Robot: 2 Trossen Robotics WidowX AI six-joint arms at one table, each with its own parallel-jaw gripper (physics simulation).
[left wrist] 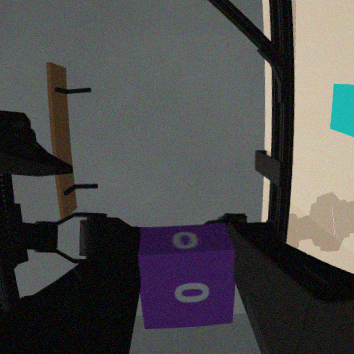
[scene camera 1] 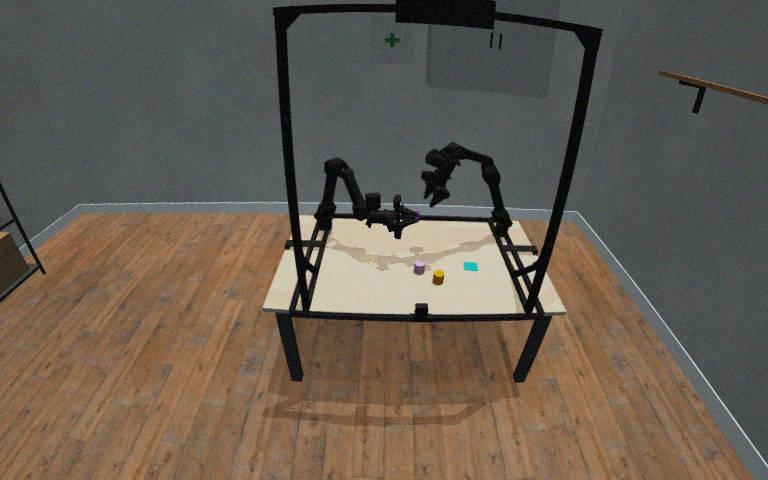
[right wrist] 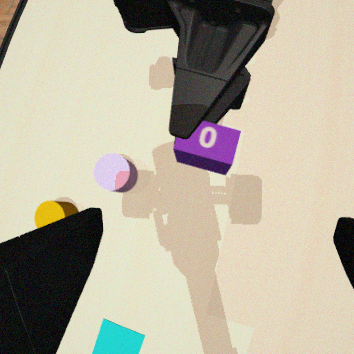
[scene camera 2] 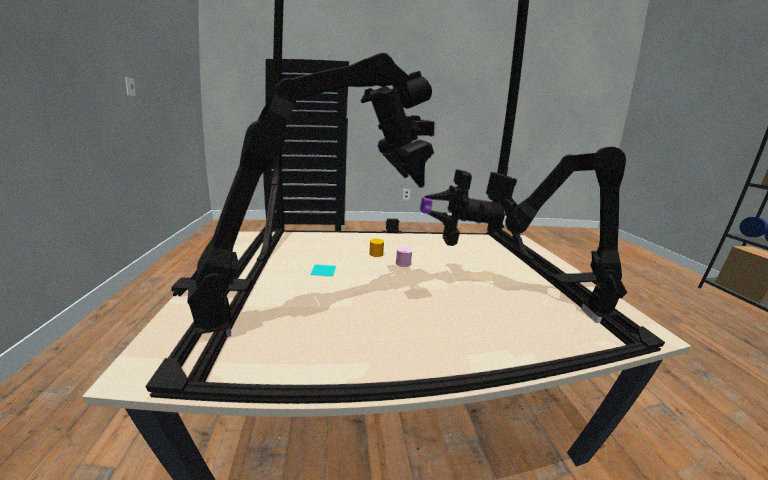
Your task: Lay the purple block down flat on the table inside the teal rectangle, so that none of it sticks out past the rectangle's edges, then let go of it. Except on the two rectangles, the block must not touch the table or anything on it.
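Places are measured from the left arm's base along level axes (x ahead, y left, z up), in centimetres.
Pixels of known places: left gripper, fingertip midpoint: [left wrist: 183, 235] [scene camera 1: 418, 217] [right wrist: 179, 145] [scene camera 2: 423, 203]; right gripper, fingertip midpoint: [left wrist: 76, 255] [scene camera 1: 427, 202] [right wrist: 222, 225] [scene camera 2: 413, 181]; left arm's base, origin of the base link: [scene camera 1: 324, 227] [scene camera 2: 600, 309]; right arm's base, origin of the base link: [left wrist: 272, 234] [scene camera 1: 500, 233] [scene camera 2: 212, 321].
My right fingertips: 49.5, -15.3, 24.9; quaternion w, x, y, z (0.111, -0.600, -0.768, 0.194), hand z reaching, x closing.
Note:
For each thing: its middle in the pictures, then the offset to it from my right fingertips, as dx, dy, dz. "pt": a spot on its surface instead.
- purple block, body centre: [left wrist: 185, 275] [right wrist: 205, 147] [scene camera 2: 426, 205] [scene camera 1: 417, 216] -3.8, -1.7, -5.8
- teal rectangle, surface spot: [left wrist: 344, 111] [right wrist: 120, 344] [scene camera 2: 324, 270] [scene camera 1: 469, 265] pt +21.5, -5.7, -26.7
- lilac cylinder, body centre: [right wrist: 116, 173] [scene camera 2: 403, 256] [scene camera 1: 419, 267] -1.3, -12.6, -24.6
- orange cylinder, body centre: [right wrist: 57, 217] [scene camera 2: 376, 247] [scene camera 1: 438, 277] +6.8, -18.8, -24.6
- faint pale yellow patch, surface spot: [scene camera 2: 481, 276] pt -23.8, -5.3, -26.7
The purple block [scene camera 1: 417, 216] [scene camera 2: 426, 204] [left wrist: 187, 287] [right wrist: 206, 145], marked with a 0, is held in the air well above the table. My left gripper [scene camera 1: 415, 216] [scene camera 2: 428, 204] [left wrist: 183, 235] is shut on it, with its fingers pointing sideways. My right gripper [scene camera 1: 429, 200] [scene camera 2: 414, 180] [right wrist: 222, 225] is open and empty, a little above the block, with its fingers pointing down at a slant. The teal rectangle [scene camera 1: 470, 266] [scene camera 2: 323, 270] [left wrist: 344, 111] [right wrist: 119, 339] lies flat on the table, partly cut off in both wrist views.
A lilac cylinder [scene camera 1: 419, 268] [scene camera 2: 403, 257] [right wrist: 111, 172] and an orange cylinder [scene camera 1: 438, 277] [scene camera 2: 376, 247] [right wrist: 49, 214] stand near the teal rectangle. A faint pale yellow patch [scene camera 2: 481, 276] lies in the arms' shadow. Black rails and tall posts frame the table.

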